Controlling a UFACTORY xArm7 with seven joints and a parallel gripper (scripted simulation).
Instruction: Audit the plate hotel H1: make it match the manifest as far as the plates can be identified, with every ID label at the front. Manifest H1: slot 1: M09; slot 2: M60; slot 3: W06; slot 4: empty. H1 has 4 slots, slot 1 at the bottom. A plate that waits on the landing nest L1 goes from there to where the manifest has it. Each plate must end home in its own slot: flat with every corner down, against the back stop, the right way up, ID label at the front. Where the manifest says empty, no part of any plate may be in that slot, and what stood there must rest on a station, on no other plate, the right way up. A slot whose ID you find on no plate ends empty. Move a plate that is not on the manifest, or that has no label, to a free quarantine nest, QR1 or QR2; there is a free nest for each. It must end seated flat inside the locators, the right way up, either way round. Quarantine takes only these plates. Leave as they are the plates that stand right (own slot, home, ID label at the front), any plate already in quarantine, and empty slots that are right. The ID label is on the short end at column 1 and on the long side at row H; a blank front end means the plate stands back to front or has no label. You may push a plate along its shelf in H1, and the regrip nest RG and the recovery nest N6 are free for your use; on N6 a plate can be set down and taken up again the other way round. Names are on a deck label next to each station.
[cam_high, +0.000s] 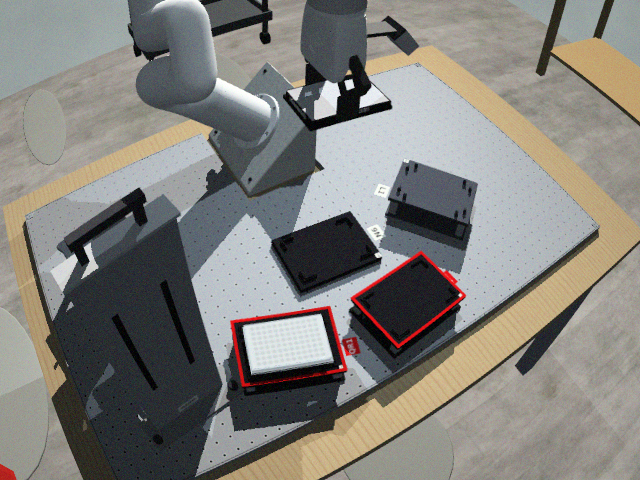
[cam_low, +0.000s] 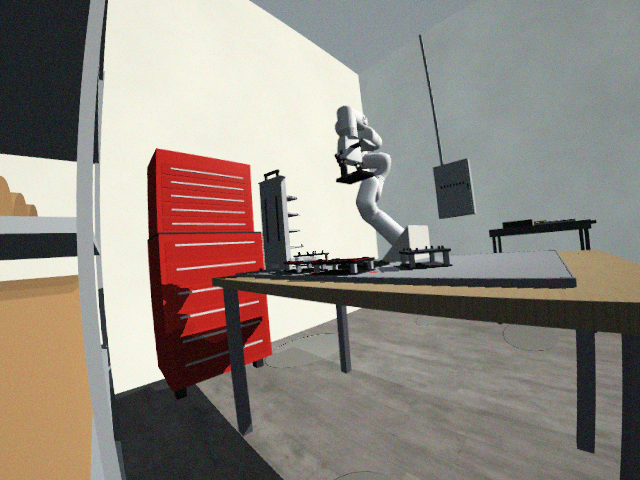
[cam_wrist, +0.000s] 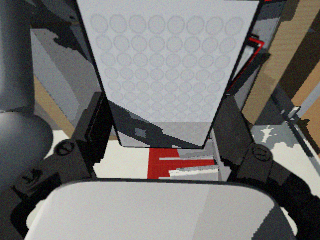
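The black nest N6 lies 350 mm below my hand and 10 mm to the left of it. Round my hand: handle 350 mm to the right, 130 mm ahead, 90 mm above; white well plate 310 mm below, 160 mm to the right, 150 mm ahead; dark-framed plate 10 mm to the left, 10 mm below.
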